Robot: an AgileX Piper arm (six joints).
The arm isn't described. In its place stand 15 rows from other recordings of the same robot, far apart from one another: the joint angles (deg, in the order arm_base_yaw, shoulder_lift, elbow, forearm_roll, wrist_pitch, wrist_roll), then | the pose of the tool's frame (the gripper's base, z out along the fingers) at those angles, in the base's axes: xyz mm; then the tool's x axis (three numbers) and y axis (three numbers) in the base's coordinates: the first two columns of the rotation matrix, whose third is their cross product.
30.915, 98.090, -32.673, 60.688, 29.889, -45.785 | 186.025 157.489 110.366 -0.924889 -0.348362 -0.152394 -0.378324 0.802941 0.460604
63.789, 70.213, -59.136, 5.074, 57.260, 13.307 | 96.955 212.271 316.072 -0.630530 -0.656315 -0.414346 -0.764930 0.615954 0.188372
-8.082, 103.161, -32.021, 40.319, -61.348, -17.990 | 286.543 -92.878 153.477 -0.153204 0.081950 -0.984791 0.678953 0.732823 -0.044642
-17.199, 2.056, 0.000, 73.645, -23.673, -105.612 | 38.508 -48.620 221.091 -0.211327 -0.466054 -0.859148 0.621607 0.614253 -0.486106
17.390, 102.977, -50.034, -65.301, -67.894, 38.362 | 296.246 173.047 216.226 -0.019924 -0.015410 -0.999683 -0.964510 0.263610 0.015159
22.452, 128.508, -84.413, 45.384, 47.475, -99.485 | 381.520 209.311 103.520 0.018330 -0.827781 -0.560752 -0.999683 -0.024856 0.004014
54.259, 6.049, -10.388, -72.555, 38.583, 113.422 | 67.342 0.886 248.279 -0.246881 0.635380 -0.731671 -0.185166 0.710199 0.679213
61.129, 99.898, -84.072, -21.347, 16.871, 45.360 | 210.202 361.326 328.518 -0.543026 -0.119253 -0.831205 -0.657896 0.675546 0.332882
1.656, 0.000, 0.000, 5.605, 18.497, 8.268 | 53.850 4.378 184.249 -0.239331 0.227956 -0.943799 -0.002877 0.971878 0.235468
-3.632, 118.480, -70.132, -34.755, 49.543, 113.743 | 366.674 -62.826 114.763 0.068963 0.898430 -0.433668 0.997505 -0.055509 0.043627
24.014, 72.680, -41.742, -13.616, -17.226, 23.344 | 250.910 118.731 299.700 -0.227221 0.094364 -0.969261 -0.435178 0.880552 0.187745
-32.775, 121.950, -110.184, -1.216, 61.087, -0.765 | 392.667 -254.825 250.189 -0.791460 0.481495 -0.376503 0.528596 0.848472 -0.026103
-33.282, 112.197, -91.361, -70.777, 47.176, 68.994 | 335.909 -295.887 284.568 -0.388477 0.347455 -0.853440 0.914683 0.257512 -0.311516
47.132, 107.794, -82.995, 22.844, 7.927, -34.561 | 300.747 331.167 274.410 -0.145619 -0.459878 -0.875961 -0.811838 0.561571 -0.159864
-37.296, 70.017, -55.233, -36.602, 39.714, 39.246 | 179.198 -180.074 322.735 -0.411089 0.505052 -0.758900 0.859828 0.491368 -0.138753
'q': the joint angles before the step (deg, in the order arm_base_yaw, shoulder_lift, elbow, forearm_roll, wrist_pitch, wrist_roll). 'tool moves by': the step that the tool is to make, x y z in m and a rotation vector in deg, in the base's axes. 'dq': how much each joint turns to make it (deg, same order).
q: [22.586, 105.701, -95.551, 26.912, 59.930, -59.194]
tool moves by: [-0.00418, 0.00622, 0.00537, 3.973, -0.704, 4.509]
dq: [0.000, -0.244, 0.000, 5.913, 0.711, -5.890]
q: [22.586, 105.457, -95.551, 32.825, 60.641, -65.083]
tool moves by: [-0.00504, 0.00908, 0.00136, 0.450, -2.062, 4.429]
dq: [1.230, -0.041, -0.001, 1.438, 0.050, -4.302]
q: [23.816, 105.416, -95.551, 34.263, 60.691, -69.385]
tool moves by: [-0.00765, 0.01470, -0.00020, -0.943, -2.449, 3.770]
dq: [2.558, 0.001, -0.001, -0.912, -0.927, -2.168]
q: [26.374, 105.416, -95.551, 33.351, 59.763, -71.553]
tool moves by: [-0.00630, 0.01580, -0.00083, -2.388, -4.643, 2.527]
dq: [3.191, 0.000, 0.001, -3.793, -3.076, -0.803]
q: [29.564, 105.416, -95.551, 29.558, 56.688, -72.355]
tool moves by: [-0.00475, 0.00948, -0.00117, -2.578, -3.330, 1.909]
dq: [2.189, 0.000, 0.000, -3.756, -1.656, -0.217]
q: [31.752, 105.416, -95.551, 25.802, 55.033, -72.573]
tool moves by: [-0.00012, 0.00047, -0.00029, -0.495, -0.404, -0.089]
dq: [0.209, -0.001, 0.002, -0.803, -0.225, 0.343]
